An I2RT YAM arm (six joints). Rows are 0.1 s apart.
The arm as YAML. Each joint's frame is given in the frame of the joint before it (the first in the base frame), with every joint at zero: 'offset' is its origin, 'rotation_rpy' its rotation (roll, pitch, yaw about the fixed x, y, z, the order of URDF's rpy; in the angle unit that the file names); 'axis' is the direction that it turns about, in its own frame. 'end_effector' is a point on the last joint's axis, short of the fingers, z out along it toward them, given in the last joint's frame.
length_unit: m
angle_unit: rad
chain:
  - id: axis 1
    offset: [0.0, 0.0, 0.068]
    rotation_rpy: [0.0, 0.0, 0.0]
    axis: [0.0, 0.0, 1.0]
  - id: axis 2
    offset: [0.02, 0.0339, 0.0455]
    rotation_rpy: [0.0, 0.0, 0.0]
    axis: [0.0, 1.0, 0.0]
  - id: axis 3
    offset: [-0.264, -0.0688, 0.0]
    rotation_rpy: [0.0, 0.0, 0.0]
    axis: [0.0, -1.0, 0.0]
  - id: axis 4
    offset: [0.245, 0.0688, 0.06]
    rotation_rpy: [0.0, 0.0, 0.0]
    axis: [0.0, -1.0, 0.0]
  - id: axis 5
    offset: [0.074, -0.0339, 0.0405]
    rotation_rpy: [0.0, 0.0, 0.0]
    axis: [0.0, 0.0, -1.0]
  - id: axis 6
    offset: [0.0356, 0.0, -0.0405]
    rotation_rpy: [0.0, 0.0, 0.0]
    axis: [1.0, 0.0, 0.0]
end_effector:
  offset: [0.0, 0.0, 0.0]
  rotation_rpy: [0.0, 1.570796, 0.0]
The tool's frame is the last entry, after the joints.
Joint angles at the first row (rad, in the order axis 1, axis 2, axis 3, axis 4, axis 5, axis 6):
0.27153 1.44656 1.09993 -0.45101 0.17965 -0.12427
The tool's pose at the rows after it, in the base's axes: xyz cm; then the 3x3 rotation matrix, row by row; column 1 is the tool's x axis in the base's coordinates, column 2 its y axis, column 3 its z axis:
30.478, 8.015, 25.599; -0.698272, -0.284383, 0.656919; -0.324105, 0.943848, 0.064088; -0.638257, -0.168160, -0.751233
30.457, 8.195, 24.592; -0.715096, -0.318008, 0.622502; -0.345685, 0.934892, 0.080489; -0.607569, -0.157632, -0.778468
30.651, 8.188, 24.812; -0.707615, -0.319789, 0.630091; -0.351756, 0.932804, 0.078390; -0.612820, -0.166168, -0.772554
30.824, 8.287, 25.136; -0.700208, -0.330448, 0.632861; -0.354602, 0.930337, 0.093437; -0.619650, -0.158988, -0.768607
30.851, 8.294, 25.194; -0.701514, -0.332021, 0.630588; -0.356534, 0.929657, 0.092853; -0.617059, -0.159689, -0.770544
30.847, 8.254, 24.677; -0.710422, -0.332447, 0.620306; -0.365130, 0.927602, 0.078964; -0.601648, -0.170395, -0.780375
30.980, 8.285, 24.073; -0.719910, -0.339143, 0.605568; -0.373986, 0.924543, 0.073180; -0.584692, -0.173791, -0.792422
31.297, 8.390, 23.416; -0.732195, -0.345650, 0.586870; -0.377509, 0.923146, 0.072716; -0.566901, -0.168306, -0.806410
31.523, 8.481, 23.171; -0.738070, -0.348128, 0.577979; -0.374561, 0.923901, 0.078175; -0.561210, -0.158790, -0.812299
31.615, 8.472, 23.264; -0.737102, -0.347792, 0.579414; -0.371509, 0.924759, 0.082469; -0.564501, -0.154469, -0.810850
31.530, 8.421, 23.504; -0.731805, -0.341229, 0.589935; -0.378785, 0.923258, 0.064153; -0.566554, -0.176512, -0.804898
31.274, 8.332, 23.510; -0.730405, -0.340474, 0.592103; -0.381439, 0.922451, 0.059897; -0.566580, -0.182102, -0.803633
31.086, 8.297, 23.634; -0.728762, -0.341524, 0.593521; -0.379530, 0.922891, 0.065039; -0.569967, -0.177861, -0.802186
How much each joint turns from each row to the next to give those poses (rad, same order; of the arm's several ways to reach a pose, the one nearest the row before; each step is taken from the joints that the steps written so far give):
-0.00156 0.02601 -0.01692 -0.01679 -0.06597 -0.00303
0.00307 0.01844 -0.01227 -0.00926 -0.02320 -0.01379
-0.00151 0.00310 0.00915 0.00306 0.00313 -0.00921
0.00000 0.00302 0.01379 -0.00305 -0.01380 -0.00462
-0.00002 0.00157 0.00463 -0.00612 -0.00006 -0.00155
0.00001 0.00767 -0.00912 -0.00005 0.01067 -0.00613
0.00000 0.01526 -0.00465 0.00001 0.00162 -0.00612
-0.00001 0.02450 0.00304 -0.00154 -0.00459 -0.00003
0.00000 0.01387 0.00611 -0.00149 -0.00767 0.00459
-0.00152 0.00159 0.00463 -0.00002 -0.00465 0.00154
0.00151 -0.00765 -0.00001 0.00001 0.02143 -0.00764
-0.00001 -0.01073 -0.01068 0.00147 0.00469 -0.00309
0.00001 -0.00922 -0.00463 -0.00151 -0.00459 0.00152

